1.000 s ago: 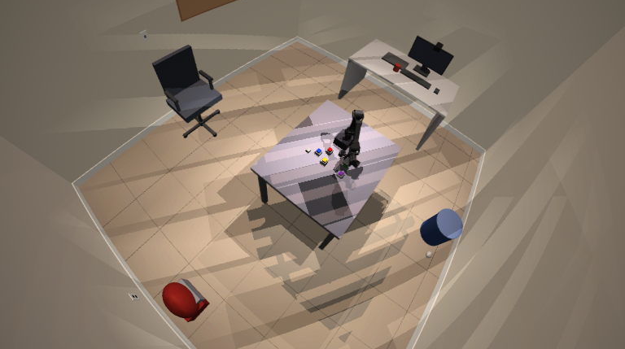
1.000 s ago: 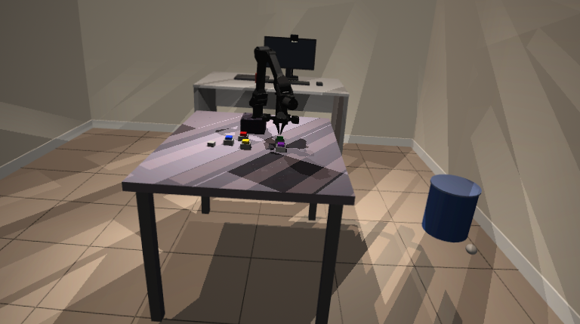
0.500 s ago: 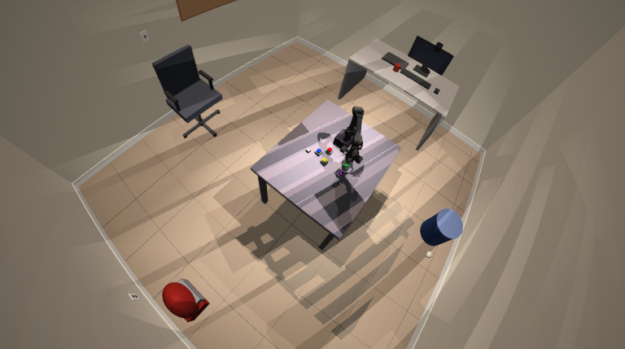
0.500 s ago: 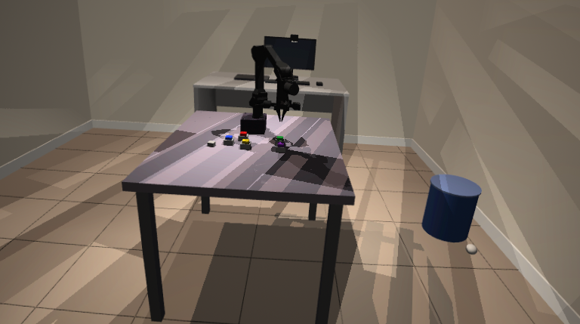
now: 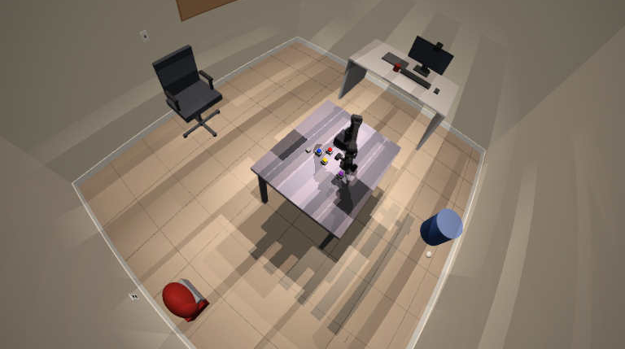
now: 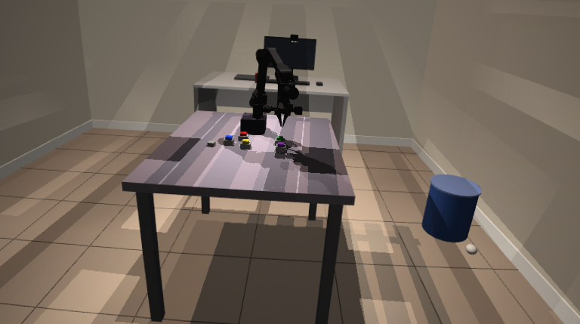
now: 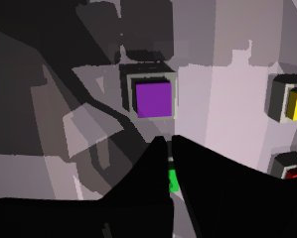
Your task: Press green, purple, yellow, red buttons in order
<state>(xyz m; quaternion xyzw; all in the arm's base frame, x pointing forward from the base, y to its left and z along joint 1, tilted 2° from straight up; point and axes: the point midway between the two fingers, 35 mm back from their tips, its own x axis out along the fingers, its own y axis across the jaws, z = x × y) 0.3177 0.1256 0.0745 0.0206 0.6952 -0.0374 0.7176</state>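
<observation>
The purple button lies 9 cm below my gripper tip. From my gripper tip the other things lie so: green button 9 cm below, 9 cm behind; red button 19 cm to the right, 14 cm behind, 9 cm below; yellow button 18 cm to the right, 9 cm below, 3 cm behind.
</observation>
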